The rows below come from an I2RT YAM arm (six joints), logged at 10 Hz.
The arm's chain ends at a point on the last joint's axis. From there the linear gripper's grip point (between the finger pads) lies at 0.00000 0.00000 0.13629 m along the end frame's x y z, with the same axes.
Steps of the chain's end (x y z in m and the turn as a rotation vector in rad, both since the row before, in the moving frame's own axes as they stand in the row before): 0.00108, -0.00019, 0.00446, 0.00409, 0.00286, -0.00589; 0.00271, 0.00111, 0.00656, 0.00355, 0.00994, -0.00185; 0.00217, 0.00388, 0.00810, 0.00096, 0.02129, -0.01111; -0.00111, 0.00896, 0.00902, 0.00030, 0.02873, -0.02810; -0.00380, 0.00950, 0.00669, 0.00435, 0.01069, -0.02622
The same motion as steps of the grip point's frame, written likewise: 0.00147, -0.00075, 0.00446, 0.00409, 0.00286, -0.00589; 0.00406, 0.00062, 0.00655, 0.00355, 0.00994, -0.00185; 0.00507, 0.00373, 0.00807, 0.00096, 0.02129, -0.01111; 0.00280, 0.00886, 0.00896, 0.00030, 0.02873, -0.02810; -0.00235, 0.00889, 0.00668, 0.00435, 0.01069, -0.02622
